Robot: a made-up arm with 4 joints.
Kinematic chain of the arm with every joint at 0, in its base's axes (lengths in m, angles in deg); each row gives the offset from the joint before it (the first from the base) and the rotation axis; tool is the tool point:
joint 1: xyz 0 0 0.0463 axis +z
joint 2: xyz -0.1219 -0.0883 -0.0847 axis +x
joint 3: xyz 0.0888 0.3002 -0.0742 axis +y
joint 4: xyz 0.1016 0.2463 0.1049 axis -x
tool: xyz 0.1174 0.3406 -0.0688
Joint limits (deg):
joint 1: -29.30..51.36
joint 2: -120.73..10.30
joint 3: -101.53..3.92
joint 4: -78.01..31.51
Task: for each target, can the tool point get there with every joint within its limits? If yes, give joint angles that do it. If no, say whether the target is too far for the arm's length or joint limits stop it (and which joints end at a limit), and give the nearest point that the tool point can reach.
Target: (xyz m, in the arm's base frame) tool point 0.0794 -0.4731 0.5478
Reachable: no: joint limits stop it (at a limit: joint 1, joint 2, joint 4) | nearest point -0.5396 0.1571 0.4452 | short by 0.889 m
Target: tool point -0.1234 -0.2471 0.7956
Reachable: no: joint limits stop it (at a limit: joint 1, joint 2, joint 4) | nearest point -0.5005 0.2005 0.4645 | short by 0.672 m
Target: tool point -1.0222 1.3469 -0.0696
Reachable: no: too far | nearest point -0.5100 0.6719 -0.0548 | short by 0.847 m
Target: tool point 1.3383 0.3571 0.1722
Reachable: no: too far | nearest point 0.5542 0.5737 0.1333 | short by 0.814 m
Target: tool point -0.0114 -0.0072 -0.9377
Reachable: yes | joints -18.89 -100.92 -38.47 -33.58
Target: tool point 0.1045 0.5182 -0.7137
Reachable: yes | joints 7.00 -55.29 -6.70 -18.88
